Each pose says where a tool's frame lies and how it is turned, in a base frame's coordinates. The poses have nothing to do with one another.
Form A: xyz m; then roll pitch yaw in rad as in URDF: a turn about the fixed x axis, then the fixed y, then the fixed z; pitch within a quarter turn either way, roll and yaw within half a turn.
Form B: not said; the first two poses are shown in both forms.
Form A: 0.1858 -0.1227 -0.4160 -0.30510 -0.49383 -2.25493
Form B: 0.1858 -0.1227 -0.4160 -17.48 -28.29 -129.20
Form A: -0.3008 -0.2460 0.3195 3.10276 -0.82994 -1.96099
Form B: -0.3008 -0.2460 0.3195 177.78 -47.55 -112.36
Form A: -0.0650 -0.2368 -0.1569 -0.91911 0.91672 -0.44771
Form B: -0.0650 -0.2368 -0.1569 -52.66 52.52 -25.65
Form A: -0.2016 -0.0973 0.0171 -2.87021 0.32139 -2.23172
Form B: -0.2016 -0.0973 0.0171 -164.45 18.41 -127.87
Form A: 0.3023 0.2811 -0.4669 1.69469 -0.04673 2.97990
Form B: 0.3023 0.2811 -0.4669 97.10 -2.68 170.74
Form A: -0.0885 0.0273 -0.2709 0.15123 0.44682 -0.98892
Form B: -0.0885 0.0273 -0.2709 8.66 25.60 -56.66
